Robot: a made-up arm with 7 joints.
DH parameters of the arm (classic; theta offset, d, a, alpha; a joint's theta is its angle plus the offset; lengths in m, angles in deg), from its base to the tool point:
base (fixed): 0 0 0 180
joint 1: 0 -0.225 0 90
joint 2: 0 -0.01 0 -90
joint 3: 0 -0.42 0 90
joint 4: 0 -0.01 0 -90
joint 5: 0 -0.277 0 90
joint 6: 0 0 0 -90
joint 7: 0 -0.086 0 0
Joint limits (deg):
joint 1: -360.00..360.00
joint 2: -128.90..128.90
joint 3: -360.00..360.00
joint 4: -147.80..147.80
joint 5: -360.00..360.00
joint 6: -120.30..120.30
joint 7: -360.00..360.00
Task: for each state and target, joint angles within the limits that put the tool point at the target. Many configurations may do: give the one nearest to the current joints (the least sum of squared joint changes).
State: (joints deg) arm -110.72 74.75 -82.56 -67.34 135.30 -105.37 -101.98
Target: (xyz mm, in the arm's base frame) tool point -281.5 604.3 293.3
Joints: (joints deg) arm -128.68 89.13 -84.34 -47.77 141.17 -96.74 -101.98
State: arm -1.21 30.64 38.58 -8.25 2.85 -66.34 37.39
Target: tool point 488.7 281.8 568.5
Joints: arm -12.68 69.11 53.48 -30.58 8.21 -82.14 37.39
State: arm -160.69 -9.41 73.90 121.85 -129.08 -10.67 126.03
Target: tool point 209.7 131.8 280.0
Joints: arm -155.63 -37.98 101.79 141.89 -128.05 -19.05 126.03
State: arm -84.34 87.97 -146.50 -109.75 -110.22 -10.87 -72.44
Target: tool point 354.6 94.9 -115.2
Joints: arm -57.54 104.23 -134.41 -102.51 -110.58 -8.10 -72.44
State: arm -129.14 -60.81 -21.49 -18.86 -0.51 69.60 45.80
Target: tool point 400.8 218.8 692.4
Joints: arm -181.94 -27.49 -46.96 -68.83 11.13 79.91 45.80
